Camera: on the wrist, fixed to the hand. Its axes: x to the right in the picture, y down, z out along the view.
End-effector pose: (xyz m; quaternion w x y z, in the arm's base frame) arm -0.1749 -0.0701 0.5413 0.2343 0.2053 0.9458 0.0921
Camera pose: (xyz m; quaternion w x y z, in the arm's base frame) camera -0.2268 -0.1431 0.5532 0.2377 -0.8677 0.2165 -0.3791
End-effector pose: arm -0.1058 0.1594 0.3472 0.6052 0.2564 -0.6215 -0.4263
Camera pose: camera -0.0826 0.1053 0.2787 0.5266 -0.6218 -0.0628 0.5763
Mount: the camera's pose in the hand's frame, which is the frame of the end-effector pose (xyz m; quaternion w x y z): 0.0055 -0.0803 -0.0410 0.0474 0.1264 -0.1720 -0.9758
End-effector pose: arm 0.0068 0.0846 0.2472 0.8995 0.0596 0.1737 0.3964
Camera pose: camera 0.0511 0.0329 0.1878 0.4518 0.0152 -0.0382 -0.8912
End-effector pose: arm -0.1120 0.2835 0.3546 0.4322 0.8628 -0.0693 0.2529
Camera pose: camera -0.0955 0.3656 0.3207 0.1463 0.2067 0.7963 -0.5494
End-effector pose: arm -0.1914 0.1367 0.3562 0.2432 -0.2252 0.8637 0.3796
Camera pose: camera -0.1598 0.0552 0.3334 0.5590 -0.7575 -0.1727 -0.2898
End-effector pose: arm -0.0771 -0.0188 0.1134 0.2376 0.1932 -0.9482 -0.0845
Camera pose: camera -0.0356 -0.0970 0.1312 0.2587 -0.9499 -0.0920 0.1492
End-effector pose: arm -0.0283 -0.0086 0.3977 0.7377 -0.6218 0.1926 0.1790
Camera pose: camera 0.0144 -0.0620 0.4568 0.3214 -0.0934 -0.7019 -0.6288
